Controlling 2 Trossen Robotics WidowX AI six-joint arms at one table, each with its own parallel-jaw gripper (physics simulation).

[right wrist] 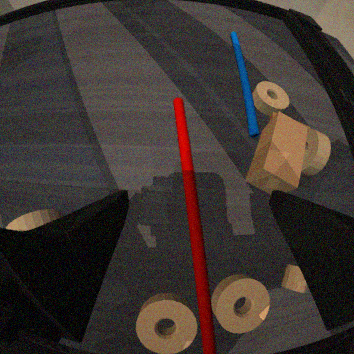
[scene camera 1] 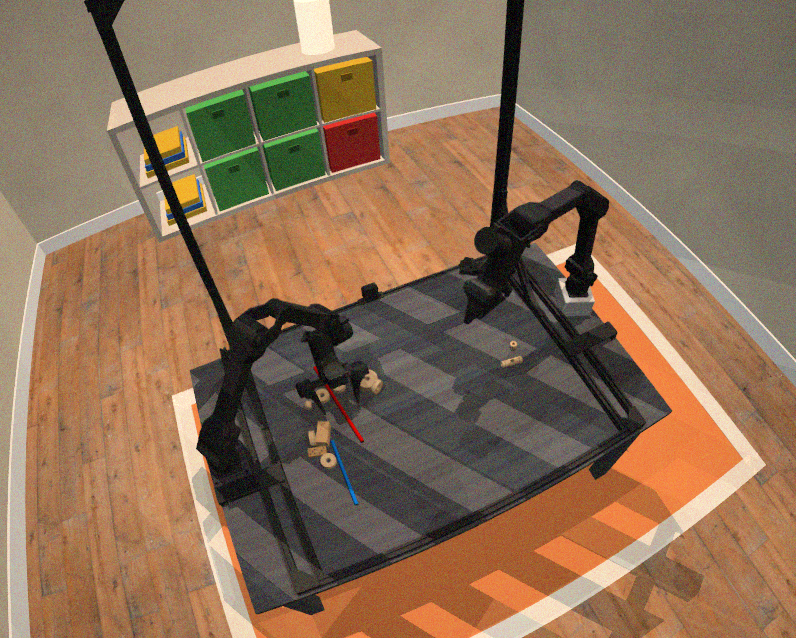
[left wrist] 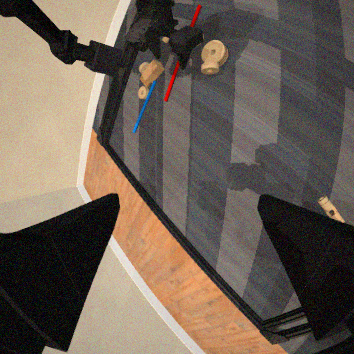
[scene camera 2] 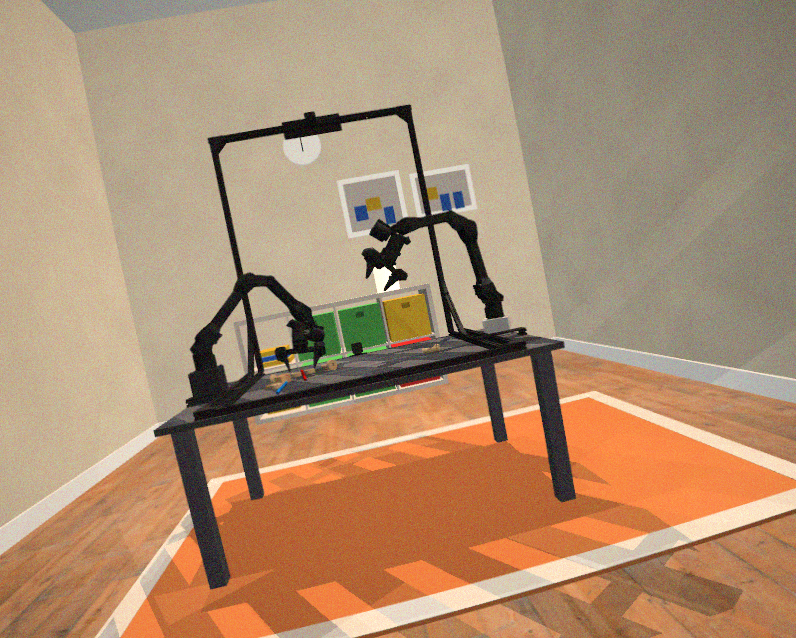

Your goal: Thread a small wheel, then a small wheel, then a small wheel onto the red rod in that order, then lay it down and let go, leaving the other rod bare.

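Where they show: left gripper, fingertip midpoint: (scene camera 1: 472, 320) (left wrist: 190, 201) (scene camera 2: 375, 284); right gripper, fingertip midpoint: (right wrist: 201, 197) (scene camera 1: 341, 408) (left wrist: 170, 62) (scene camera 2: 302, 369); left arm's base at its link origin: (scene camera 1: 576, 289) (scene camera 2: 495, 317); right arm's base at its link origin: (scene camera 1: 227, 463) (left wrist: 90, 54) (scene camera 2: 206, 369).
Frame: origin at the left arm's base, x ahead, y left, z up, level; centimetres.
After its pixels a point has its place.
The red rod (scene camera 1: 350, 422) @[x 67.5, y 37.7, z -5.9 cm] (scene camera 2: 303, 375) @[x 69.4, y 34.9, z -6.0 cm] (left wrist: 171, 85) @[x 66.2, y 39.0, z -6.2 cm] (right wrist: 193, 220) @[x 70.0, y 33.6, z -5.8 cm] lies bare on the table. My right gripper (scene camera 1: 340, 406) @[x 69.6, y 34.8, z -3.7 cm] (scene camera 2: 302, 366) @[x 69.6, y 34.8, z -3.7 cm] (right wrist: 201, 197) @[x 69.6, y 34.8, z -3.7 cm] is open and empty, low above the rod, which runs between its fingers in the right wrist view. Two wooden wheels lie on either side of the rod there: a left wheel (right wrist: 146, 325) @[x 70.1, y 25.8, z -5.4 cm] and a right wheel (right wrist: 223, 304) @[x 74.1, y 29.2, z -5.4 cm]. Another wheel (scene camera 1: 322, 460) @[x 74.2, y 48.8, z -5.3 cm] (right wrist: 263, 102) @[x 72.1, y 46.8, z -5.5 cm] lies beside the bare blue rod (scene camera 1: 344, 473) @[x 68.6, y 52.2, z -5.9 cm] (left wrist: 144, 107) @[x 68.4, y 51.0, z -6.2 cm] (right wrist: 245, 82) @[x 69.7, y 49.0, z -5.8 cm]. My left gripper (scene camera 1: 466, 292) (scene camera 2: 377, 281) @[x 37.2, y 27.4, z 21.7 cm] (left wrist: 190, 201) @[x 37.2, y 27.4, z 21.7 cm] is open and empty, high above the table.
A wooden block (scene camera 1: 322, 431) @[x 74.3, y 41.3, z -3.7 cm] (left wrist: 151, 73) @[x 72.8, y 41.4, z -4.1 cm] (right wrist: 280, 150) @[x 73.8, y 40.6, z -3.7 cm] lies near the blue rod's end. Grouped round wooden parts (scene camera 1: 370, 380) (left wrist: 210, 61) lie right of the red rod. A holed wooden bar (scene camera 1: 511, 361) @[x 23.2, y 20.6, z -6.2 cm] (left wrist: 328, 206) @[x 24.6, y 21.1, z -4.9 cm] and a tiny ring (scene camera 1: 510, 344) @[x 23.0, y 15.6, z -5.0 cm] lie farther right.
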